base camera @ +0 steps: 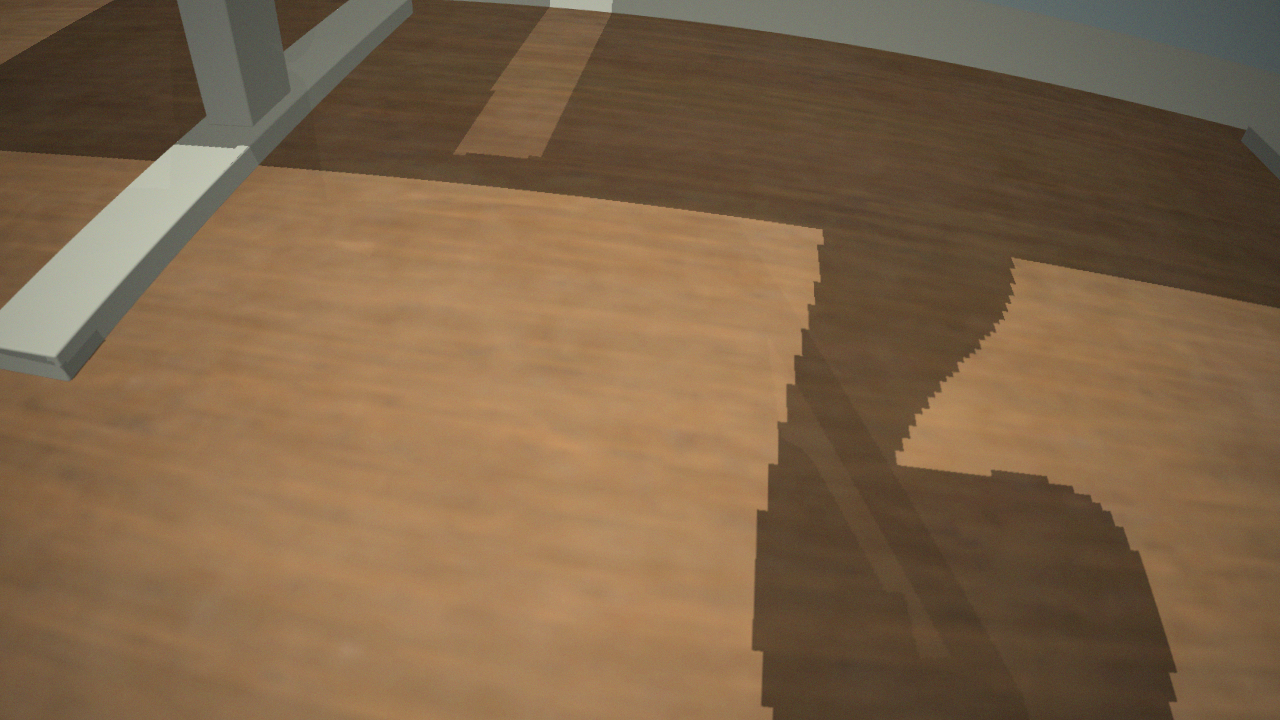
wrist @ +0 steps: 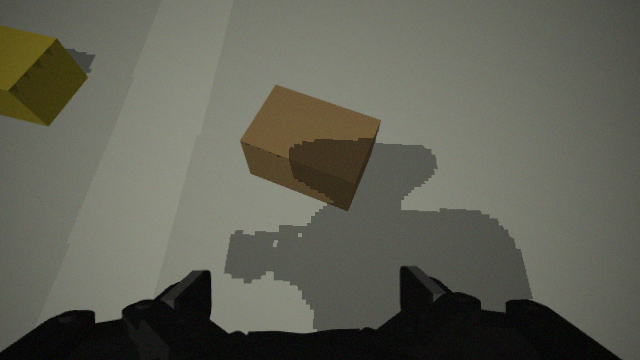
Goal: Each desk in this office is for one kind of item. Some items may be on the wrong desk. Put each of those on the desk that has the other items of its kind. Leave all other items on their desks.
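A brown box lies on the light grey desk top near the middle of the wrist view, turned at an angle. A yellow box lies on the same desk to its left, cut off by the left edge of the view. My gripper is open above the desk, with its fingers wide apart. The brown box lies beyond the fingertips in the view, not between them. The arm's shadow falls over part of the brown box and the desk top.
In the base camera view, a light desk leg with its foot stands on the wooden floor at the left. A wall runs along the back. Shadows fall across the floor at the right and at the back.
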